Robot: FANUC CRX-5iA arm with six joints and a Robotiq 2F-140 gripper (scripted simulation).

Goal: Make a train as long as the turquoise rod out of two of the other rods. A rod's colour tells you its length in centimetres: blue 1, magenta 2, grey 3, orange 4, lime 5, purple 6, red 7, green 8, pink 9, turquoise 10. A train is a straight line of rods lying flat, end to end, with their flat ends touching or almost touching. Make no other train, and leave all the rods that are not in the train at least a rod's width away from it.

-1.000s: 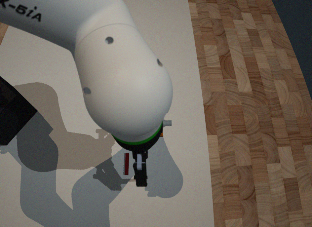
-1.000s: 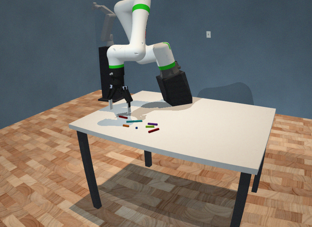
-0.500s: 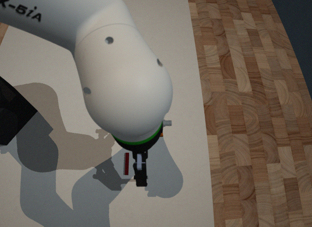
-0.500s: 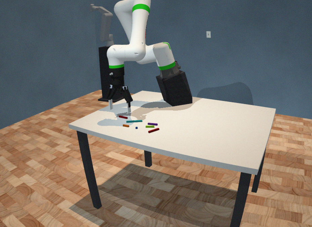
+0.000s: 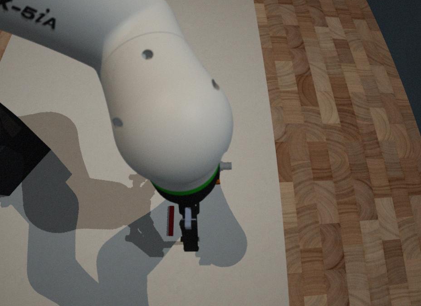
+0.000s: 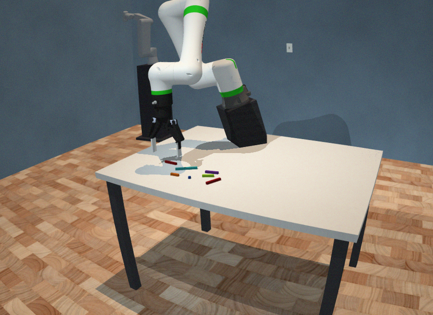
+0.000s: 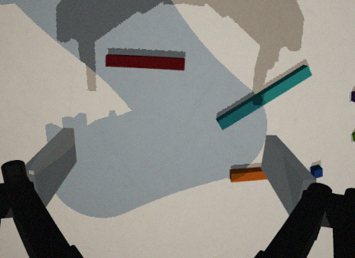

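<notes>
Right now my hand is 80 mm to the right of the orange rod, 80 mm above it and 60 mm short of it. Round my hand: purple rod (220 mm to the left, 80 mm below, 20 mm behind); small blue rod (160 mm to the left, 80 mm below, 70 mm ahead); turquoise rod (90 mm to the left, 80 mm below, 20 mm behind).
</notes>
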